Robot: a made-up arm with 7 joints.
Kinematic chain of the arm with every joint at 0, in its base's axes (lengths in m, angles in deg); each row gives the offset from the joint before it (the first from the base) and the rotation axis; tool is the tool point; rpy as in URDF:
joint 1: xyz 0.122 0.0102 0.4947 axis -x
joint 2: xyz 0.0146 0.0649 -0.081 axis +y
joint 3: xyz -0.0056 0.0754 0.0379 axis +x
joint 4: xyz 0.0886 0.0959 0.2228 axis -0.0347 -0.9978 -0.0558
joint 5: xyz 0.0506 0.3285 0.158 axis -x
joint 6: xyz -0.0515 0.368 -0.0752 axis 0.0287 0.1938 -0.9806
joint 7: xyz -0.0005 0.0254 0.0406 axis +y
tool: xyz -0.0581 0.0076 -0.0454 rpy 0 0 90
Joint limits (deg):
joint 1: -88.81..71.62
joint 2: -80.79..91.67
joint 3: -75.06..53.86
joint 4: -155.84..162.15
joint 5: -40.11..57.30
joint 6: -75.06..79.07
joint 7: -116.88..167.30
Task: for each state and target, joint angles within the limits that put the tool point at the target. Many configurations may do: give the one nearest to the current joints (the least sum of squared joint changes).
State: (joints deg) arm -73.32 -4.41 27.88 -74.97 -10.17 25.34 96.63
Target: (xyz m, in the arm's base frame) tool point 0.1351 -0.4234 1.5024
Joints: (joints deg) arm -88.12 -30.62 -6.58 -41.72 -25.28 33.21 73.22
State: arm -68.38 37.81 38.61 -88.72 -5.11 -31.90 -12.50
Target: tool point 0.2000 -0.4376 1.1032
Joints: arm -64.80 9.60 48.03 -82.93 32.54 -36.40 -14.41
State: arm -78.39 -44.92 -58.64 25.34 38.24 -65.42 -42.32
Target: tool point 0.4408 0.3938 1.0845
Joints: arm -81.74 -36.50 -42.69 18.77 40.17 -66.51 -38.68
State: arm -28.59 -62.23 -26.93 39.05 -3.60 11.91 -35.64
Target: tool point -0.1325 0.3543 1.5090
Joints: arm -68.53 -60.89 -16.12 17.99 -35.52 20.10 -31.24
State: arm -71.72 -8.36 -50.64 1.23 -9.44 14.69 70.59
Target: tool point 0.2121 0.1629 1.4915
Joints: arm -88.81 -24.79 -25.41 1.76 18.24 21.64 78.04
